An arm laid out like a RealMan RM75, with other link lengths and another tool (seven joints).
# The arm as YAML. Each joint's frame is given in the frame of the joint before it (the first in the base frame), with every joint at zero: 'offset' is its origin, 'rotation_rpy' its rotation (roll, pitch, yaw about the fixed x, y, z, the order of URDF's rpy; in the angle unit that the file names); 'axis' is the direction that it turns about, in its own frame. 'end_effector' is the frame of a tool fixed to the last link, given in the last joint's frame.
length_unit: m
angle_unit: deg
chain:
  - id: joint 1
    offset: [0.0, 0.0, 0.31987]
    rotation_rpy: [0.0, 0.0, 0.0]
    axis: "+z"
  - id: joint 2
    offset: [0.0, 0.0, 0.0]
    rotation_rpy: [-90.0, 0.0, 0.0]
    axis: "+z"
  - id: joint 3
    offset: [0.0, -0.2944, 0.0]
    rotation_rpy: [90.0, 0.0, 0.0]
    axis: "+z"
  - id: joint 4
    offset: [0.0, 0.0, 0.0]
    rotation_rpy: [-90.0, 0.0, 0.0]
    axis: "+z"
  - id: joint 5
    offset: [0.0, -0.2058, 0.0]
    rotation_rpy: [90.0, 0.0, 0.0]
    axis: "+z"
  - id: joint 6
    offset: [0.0, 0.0, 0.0]
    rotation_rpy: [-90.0, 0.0, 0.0]
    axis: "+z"
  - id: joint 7
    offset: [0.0, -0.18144, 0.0]
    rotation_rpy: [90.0, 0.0, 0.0]
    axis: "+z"
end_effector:
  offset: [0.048, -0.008, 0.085]
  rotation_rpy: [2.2, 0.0, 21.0]
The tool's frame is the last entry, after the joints.
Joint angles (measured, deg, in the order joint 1, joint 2, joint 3, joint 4, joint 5, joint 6, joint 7), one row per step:
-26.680, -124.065, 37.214, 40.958, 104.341, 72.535, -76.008
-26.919, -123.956, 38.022, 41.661, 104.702, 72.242, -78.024
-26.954, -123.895, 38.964, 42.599, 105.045, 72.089, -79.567
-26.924, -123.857, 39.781, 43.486, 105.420, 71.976, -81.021
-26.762, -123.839, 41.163, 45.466, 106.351, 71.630, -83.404
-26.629, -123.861, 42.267, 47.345, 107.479, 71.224, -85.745
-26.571, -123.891, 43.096, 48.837, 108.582, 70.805, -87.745
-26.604, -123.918, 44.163, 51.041, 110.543, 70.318, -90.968
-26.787, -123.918, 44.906, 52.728, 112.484, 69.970, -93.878
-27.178, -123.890, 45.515, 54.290, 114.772, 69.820, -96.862
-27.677, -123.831, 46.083, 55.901, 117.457, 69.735, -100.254
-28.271, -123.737, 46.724, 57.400, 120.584, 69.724, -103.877
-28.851, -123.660, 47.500, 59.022, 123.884, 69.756, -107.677
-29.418, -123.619, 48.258, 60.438, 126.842, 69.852, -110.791
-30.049, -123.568, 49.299, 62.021, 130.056, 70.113, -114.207
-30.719, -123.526, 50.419, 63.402, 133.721, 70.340, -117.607
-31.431, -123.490, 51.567, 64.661, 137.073, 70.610, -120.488
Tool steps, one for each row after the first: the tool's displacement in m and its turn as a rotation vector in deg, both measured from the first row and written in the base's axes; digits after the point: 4 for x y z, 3 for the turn. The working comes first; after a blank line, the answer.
Tool pose at each row, in the base's axes (x y z in m, rotation vector in deg; the steps are taken from these numbers as rounded here):
-0.2342, 0.4657, 0.0136, -132.669, -14.820, -31.600
-0.2324, 0.4682, 0.0132, -133.282, -15.750, -31.513
-0.2305, 0.4692, 0.0126, -133.942, -15.996, -31.174
-0.2292, 0.4699, 0.0121, -134.529, -16.330, -30.825
-0.2277, 0.4712, 0.0120, -135.377, -16.461, -29.603
-0.2272, 0.4729, 0.0120, -136.034, -16.792, -28.256
-0.2274, 0.4745, 0.0119, -136.515, -17.208, -26.997
-0.2276, 0.4772, 0.0116, -137.253, -18.013, -25.036
-0.2284, 0.4797, 0.0111, -137.884, -18.970, -23.274
-0.2289, 0.4824, 0.0099, -138.668, -19.906, -21.333
-0.2302, 0.4854, 0.0089, -139.415, -21.153, -19.058
-0.2329, 0.4882, 0.0070, -140.251, -22.609, -16.276
-0.2360, 0.4909, 0.0054, -140.895, -24.098, -13.208
-0.2382, 0.4932, 0.0040, -141.376, -25.031, -10.333
-0.2398, 0.4954, 0.0025, -141.885, -25.872, -7.108
-0.2437, 0.4972, 0.0003, -142.249, -26.760, -3.227
-0.2462, 0.4992, -0.0012, -142.456, -27.057, 0.440

0.0018, 0.0025, -0.0004, -0.804, -0.153, 0.515
0.0037, 0.0035, -0.0010, -1.466, 0.078, 0.631
0.0050, 0.0042, -0.0015, -2.081, 0.282, 0.827
0.0065, 0.0055, -0.0016, -2.833, 1.188, 1.099
0.0070, 0.0072, -0.0016, -3.453, 2.103, 1.587
0.0068, 0.0088, -0.0017, -3.941, 2.914, 2.144
0.0066, 0.0115, -0.0020, -4.749, 4.125, 3.112
0.0058, 0.0140, -0.0025, -5.525, 5.136, 4.138
0.0053, 0.0167, -0.0037, -6.456, 6.283, 5.156
0.0040, 0.0197, -0.0047, -7.453, 7.564, 6.481
0.0013, 0.0225, -0.0066, -8.624, 9.133, 8.057
-0.0018, 0.0252, -0.0082, -9.675, 10.871, 9.775
-0.0040, 0.0275, -0.0096, -10.464, 12.621, 11.102
-0.0056, 0.0297, -0.0111, -11.315, 14.635, 12.449
-0.0095, 0.0315, -0.0133, -12.139, 17.077, 14.042
-0.0120, 0.0335, -0.0148, -12.700, 19.538, 15.222

